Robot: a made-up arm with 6 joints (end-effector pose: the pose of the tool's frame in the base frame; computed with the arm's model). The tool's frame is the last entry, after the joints.
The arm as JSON. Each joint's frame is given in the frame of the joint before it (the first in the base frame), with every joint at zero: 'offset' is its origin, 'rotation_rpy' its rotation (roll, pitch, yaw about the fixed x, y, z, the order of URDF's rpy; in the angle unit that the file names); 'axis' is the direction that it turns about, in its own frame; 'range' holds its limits. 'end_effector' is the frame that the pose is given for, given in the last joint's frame.
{
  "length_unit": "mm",
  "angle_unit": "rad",
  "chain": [
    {
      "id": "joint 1",
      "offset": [
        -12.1,
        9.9,
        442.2
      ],
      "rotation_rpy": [
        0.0,
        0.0,
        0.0
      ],
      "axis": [
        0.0,
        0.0,
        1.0
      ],
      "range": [
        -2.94,
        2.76
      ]
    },
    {
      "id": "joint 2",
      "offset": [
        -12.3,
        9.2,
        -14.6
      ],
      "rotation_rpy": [
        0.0,
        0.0,
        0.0
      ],
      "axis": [
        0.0,
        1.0,
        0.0
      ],
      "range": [
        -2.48,
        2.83
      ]
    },
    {
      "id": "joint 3",
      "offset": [
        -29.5,
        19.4,
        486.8
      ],
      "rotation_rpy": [
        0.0,
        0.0,
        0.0
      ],
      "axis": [
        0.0,
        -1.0,
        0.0
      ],
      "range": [
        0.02,
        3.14
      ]
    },
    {
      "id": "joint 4",
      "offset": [
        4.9,
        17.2,
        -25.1
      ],
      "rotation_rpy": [
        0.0,
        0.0,
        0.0
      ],
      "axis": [
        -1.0,
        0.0,
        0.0
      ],
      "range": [
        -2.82,
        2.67
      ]
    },
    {
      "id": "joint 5",
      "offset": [
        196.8,
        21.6,
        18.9
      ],
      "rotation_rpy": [
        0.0,
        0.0,
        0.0
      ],
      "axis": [
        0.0,
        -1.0,
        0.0
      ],
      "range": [
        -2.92,
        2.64
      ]
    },
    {
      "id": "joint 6",
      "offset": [
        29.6,
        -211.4,
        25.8
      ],
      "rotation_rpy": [
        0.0,
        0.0,
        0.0
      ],
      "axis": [
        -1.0,
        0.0,
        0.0
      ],
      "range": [
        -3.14,
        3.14
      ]
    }
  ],
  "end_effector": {
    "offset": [
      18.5,
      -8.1,
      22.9
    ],
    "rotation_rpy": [
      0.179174,
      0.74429,
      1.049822
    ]
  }
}
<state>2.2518 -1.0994 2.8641 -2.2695 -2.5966 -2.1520</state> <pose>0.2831 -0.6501 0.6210 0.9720 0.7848 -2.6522</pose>
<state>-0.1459 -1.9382 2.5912 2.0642 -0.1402 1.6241</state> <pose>-0.3874 0.2307 -0.0427 1.9838 -0.0967 -0.7162</pose>
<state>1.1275 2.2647 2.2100 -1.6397 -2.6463 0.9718</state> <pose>0.1323 0.5510 -0.0678 0.4556 -0.0853 -1.3578</pose>
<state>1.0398 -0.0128 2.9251 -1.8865 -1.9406 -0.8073</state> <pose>-0.2505 -0.1027 1.1681 2.0640 0.1138 -2.1993</pose>
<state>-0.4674 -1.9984 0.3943 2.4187 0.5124 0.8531</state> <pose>-0.4645 0.5008 0.3271 0.1572 -0.7936 2.8892</pose>
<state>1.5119 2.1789 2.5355 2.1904 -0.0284 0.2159</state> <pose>-0.1886 0.6285 0.3483 -2.2186 -0.3779 -0.0909</pose>
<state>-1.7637 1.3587 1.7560 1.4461 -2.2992 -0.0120</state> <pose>-0.1512 -0.5572 0.7911 2.5491 0.7635 -1.6349</pose>
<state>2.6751 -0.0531 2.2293 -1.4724 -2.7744 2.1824</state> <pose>-0.0069 -0.0439 1.1617 -0.9066 -2.7168 -0.9171</pose>
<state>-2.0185 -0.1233 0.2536 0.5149 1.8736 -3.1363</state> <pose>-0.0963 0.0215 1.0867 -0.0324 -0.2454 1.6094</pose>
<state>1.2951 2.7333 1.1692 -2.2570 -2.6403 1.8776</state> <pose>-0.1576 0.1275 -0.1807 -0.8681 0.3019 -2.3295</pose>
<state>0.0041 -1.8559 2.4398 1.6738 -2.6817 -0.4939</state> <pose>-0.3853 0.0356 0.0251 0.8268 -1.6439 1.7418</pose>
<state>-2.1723 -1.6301 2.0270 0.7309 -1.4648 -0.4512</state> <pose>0.2624 0.6301 0.1637 -1.7212 -0.6500 -1.1572</pose>
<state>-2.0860 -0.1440 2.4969 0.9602 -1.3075 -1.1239</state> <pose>0.0987 0.3952 0.8995 -1.1094 -0.9099 -1.1550</pose>
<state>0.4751 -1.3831 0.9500 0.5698 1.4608 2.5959</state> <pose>-0.6257 -0.3750 0.5458 1.3403 -0.2615 -1.9106</pose>
